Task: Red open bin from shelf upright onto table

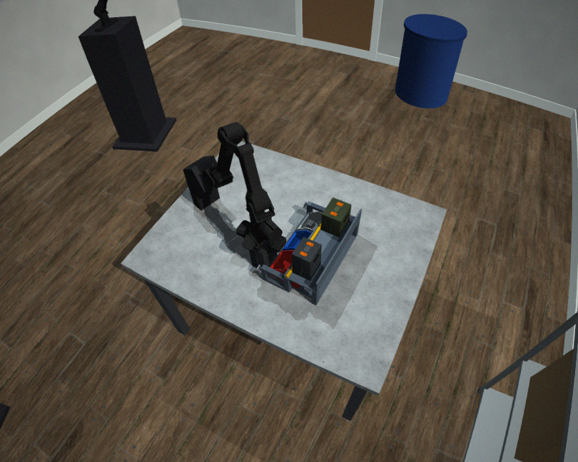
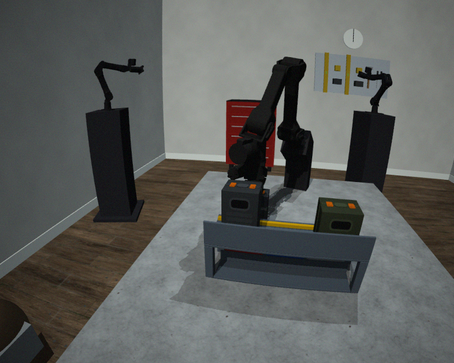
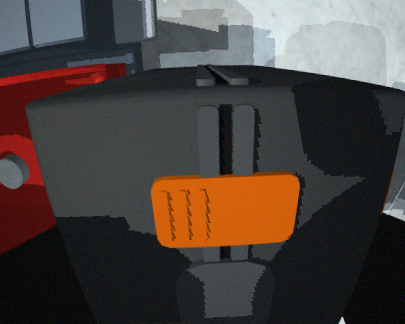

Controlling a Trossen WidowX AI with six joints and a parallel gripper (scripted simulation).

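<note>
Now: hand 110 mm short of the red open bin, 40 mm to the left of it and 80 mm above it. Also, from my hand: yellow rail 180 mm ahead, 50 mm to the left, 10 mm below; then grey bin 190 mm ahead, 170 mm to the left, 80 mm below; then blue bin 150 mm ahead, 70 mm to the left, 80 mm below.
</note>
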